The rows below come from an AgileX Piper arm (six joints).
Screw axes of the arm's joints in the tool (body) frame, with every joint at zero. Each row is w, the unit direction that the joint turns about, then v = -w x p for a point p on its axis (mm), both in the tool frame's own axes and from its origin. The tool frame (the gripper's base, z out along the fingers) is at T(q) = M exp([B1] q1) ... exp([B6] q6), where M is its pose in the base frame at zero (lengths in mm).
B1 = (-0.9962, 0, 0.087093, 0, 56.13, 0)
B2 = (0, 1, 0, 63.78, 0, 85.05)
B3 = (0, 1, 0, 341.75, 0, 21.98)
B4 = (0, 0, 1, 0, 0, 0)
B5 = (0, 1, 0, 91, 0, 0)
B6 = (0, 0, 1, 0, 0, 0)
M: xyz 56.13 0 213.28 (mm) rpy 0 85.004 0 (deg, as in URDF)
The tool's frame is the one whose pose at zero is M.
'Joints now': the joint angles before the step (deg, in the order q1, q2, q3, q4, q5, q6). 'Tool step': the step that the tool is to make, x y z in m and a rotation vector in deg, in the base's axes. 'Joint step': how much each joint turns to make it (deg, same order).
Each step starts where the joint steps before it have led.
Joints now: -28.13 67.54 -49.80 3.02 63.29 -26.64
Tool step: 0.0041 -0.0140 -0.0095 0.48 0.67 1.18
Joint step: -3.34 2.87 0.00 1.34 -1.77 -5.11
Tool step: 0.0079 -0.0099 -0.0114 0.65 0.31 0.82
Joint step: -1.48 3.28 0.01 1.13 -2.47 -2.91
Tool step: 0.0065 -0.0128 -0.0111 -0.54 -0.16 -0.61
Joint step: -1.72 3.12 -0.03 0.08 -3.42 -1.49
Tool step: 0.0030 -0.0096 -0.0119 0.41 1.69 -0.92
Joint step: -1.26 2.92 0.03 -0.60 -1.33 -0.22
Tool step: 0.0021 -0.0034 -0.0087 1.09 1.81 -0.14
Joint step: -0.30 2.05 -0.01 -0.20 0.07 -0.07
